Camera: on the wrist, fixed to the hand. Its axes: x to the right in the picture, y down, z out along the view.
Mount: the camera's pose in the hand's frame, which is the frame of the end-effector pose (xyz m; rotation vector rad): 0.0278 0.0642 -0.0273 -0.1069 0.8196 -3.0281
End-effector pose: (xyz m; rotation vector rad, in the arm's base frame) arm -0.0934 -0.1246 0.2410 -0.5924 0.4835 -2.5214
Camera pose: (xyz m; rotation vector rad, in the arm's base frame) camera -0.1037 -0.1857 0.1986 -0.1256 0.2295 0.5983
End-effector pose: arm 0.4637 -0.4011 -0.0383 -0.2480 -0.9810 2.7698
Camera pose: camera 0.4348 -0.4270 -0.1026 0.1446 -0.1767 -0.2506
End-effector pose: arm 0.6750 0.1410 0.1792 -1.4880 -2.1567 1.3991
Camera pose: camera 0.7188 0.1834 0.1354 1.3122 -1.0927 -0.5435
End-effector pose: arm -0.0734 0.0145 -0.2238 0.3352 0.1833 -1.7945
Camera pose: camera -0.0139 -0.0189 -0.2551 -0.2299 -0.7070 1.1889
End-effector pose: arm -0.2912 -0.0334 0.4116 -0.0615 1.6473 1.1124
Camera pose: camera -0.3576 -0.0029 0.4290 -2.1846 0.2755 -1.3692
